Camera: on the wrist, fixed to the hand. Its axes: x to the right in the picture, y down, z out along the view.
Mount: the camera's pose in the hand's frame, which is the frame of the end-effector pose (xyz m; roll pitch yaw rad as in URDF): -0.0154 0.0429 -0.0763 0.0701 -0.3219 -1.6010
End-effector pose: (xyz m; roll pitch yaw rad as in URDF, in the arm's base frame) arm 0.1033 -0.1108 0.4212 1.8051 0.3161 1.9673
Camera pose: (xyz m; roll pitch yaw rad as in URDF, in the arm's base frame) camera 0.0425 -0.1321 0.4825 -1.2686 1.2154 -0.9199
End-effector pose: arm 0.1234 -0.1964 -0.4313 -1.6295 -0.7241 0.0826
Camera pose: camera 0.1437 -0.2737 -0.4702 2.0188 -0.7426 2.6957
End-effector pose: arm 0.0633 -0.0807 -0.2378 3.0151 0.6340 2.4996
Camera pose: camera 0.0545 -0.0330 -0.1633 -2.3886 0.3387 -1.9115
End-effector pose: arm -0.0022 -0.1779 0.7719 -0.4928 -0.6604 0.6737
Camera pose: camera 0.0292 -0.1507 0.6933 0.9208 -0.5906 -1.4968
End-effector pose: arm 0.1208 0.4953 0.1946 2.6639 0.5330 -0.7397
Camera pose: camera 0.1418 0.4720 0.2778 -2.3618 0.6471 1.3403
